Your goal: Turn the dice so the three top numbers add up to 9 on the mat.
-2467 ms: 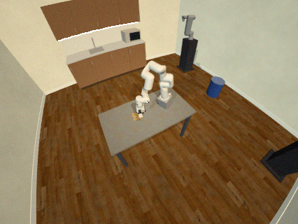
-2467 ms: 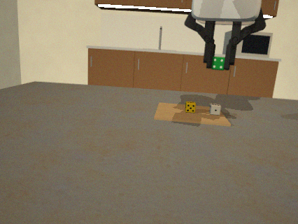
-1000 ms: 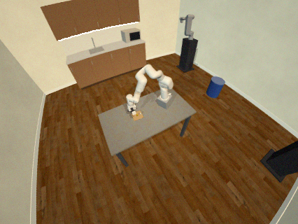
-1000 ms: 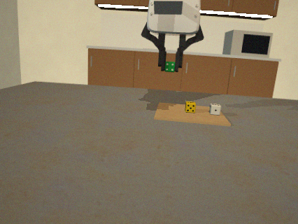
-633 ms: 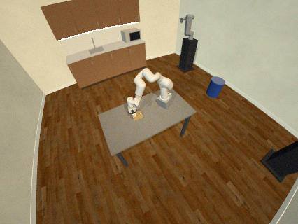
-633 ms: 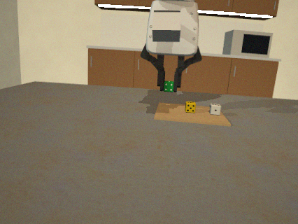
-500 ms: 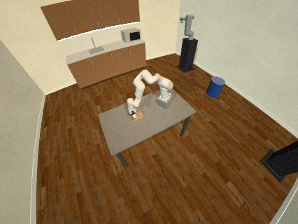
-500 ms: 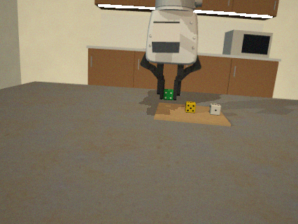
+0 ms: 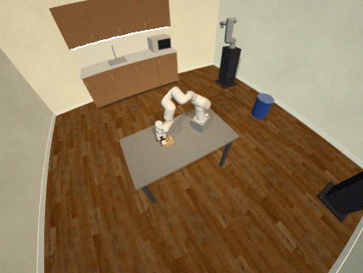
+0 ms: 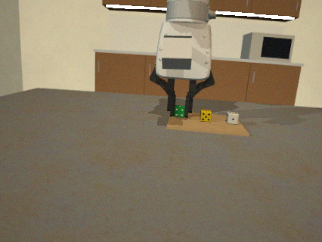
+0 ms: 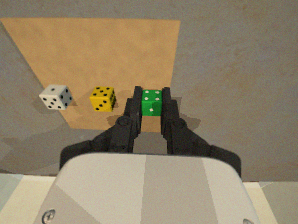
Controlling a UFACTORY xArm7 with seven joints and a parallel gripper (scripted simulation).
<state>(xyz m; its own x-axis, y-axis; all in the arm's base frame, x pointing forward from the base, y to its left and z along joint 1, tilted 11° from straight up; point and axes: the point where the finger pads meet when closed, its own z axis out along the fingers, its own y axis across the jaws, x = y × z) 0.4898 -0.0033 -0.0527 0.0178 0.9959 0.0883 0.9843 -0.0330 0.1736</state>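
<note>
My gripper is now 1 cm above the green die. Round my hand: tan mat (5 cm behind, 3 cm below); then white die (10 cm behind, 2 cm below); then yellow die (5 cm behind, 2 cm below).
</note>
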